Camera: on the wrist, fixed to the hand. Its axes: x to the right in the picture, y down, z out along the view.
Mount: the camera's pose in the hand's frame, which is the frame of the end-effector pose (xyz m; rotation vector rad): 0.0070 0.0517 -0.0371 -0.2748 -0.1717 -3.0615
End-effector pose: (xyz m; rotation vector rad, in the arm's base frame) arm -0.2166 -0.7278 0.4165 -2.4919 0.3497 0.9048
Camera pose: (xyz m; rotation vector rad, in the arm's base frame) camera -0.2112 -0.7915 0.4196 -0.4260 -2.5435 -0.4278
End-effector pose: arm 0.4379 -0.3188 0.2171 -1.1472 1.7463 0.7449
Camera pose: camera 0.3761 -0.3323 0.2270 -1.9488 -1.2929 -0.9098
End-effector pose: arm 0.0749 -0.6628 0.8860 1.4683 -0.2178 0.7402
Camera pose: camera 0.0396 -0.6291 0.9274 0.1894 1.4635 -1.7848
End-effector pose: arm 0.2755 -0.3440 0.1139 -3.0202 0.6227 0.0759
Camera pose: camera 0.2628 -0.3966 0.1481 0.7079 2.9533 -0.1371
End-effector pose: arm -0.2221 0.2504 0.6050 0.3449 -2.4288 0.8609
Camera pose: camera -0.2337 0.3133 0.6070 2.3852 0.1478 -0.9174
